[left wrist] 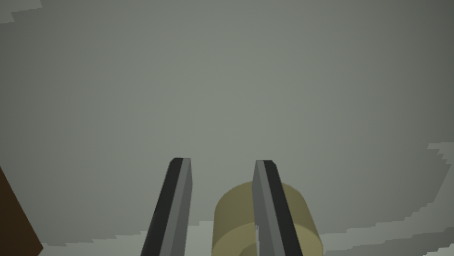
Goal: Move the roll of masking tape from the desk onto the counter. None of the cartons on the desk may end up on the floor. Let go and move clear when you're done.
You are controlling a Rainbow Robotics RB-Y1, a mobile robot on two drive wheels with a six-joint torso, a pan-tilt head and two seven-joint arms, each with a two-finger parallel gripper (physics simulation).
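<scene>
The roll of masking tape (231, 210), dull yellow, shows at the bottom of the left wrist view, right of the middle. Its hole is partly cut off by the lower edge. My left gripper (222, 172) is partly open, with a gap between its fingers and nothing held. Its right finger passes in front of the roll and hides part of it; the roll's left part shows in the gap between the fingers. Whether a finger touches the roll cannot be told. My right gripper and the counter do not show.
A brown corner (12, 230), perhaps of a carton, shows at the lower left, left of the left gripper. A plain grey surface (215, 90) fills the background, with jagged lighter patches along the bottom and right.
</scene>
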